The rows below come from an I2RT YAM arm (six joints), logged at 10 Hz.
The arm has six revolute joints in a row. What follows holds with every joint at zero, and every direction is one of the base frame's. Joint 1 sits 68.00 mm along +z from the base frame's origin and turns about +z. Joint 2 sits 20.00 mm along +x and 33.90 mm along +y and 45.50 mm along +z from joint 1 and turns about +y. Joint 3 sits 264.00 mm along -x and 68.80 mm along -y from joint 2 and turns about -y. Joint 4 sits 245.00 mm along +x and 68.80 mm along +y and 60.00 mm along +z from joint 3 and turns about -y. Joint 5 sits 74.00 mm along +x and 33.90 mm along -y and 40.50 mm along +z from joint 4 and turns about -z. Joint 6 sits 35.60 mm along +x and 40.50 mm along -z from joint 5 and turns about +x. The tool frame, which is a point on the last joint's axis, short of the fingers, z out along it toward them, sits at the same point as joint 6; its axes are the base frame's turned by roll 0.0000, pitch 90.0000 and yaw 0.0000 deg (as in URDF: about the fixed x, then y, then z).
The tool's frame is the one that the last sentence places.
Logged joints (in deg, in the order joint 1, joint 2, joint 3, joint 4, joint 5, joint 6), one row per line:
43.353, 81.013, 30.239, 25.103, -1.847, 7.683
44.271, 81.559, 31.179, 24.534, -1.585, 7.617
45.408, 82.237, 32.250, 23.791, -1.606, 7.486
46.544, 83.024, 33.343, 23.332, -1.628, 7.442
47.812, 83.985, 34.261, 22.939, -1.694, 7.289
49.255, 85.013, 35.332, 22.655, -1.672, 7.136
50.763, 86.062, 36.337, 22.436, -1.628, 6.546
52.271, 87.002, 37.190, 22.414, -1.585, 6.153
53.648, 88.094, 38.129, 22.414, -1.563, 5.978
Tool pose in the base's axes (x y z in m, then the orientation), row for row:
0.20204, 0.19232, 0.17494, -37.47, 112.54, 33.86
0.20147, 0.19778, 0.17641, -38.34, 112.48, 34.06
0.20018, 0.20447, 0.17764, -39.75, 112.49, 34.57
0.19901, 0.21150, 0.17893, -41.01, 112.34, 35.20
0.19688, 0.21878, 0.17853, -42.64, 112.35, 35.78
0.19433, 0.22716, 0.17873, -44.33, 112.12, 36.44
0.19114, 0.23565, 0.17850, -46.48, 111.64, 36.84
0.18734, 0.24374, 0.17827, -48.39, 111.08, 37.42
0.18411, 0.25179, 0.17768, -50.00, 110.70, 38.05
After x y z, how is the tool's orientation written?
As a rotation vector, in degrees.
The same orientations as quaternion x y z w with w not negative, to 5 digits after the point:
-0.26740, 0.80312, 0.24164, 0.47446
-0.27336, 0.80196, 0.24284, 0.47240
-0.28283, 0.80040, 0.24598, 0.46782
-0.29135, 0.79810, 0.25007, 0.46435
-0.30218, 0.79619, 0.25356, 0.45878
-0.31353, 0.79299, 0.25773, 0.45436
-0.32820, 0.78831, 0.26013, 0.45075
-0.34122, 0.78328, 0.26387, 0.44769
-0.35198, 0.77928, 0.26786, 0.44395

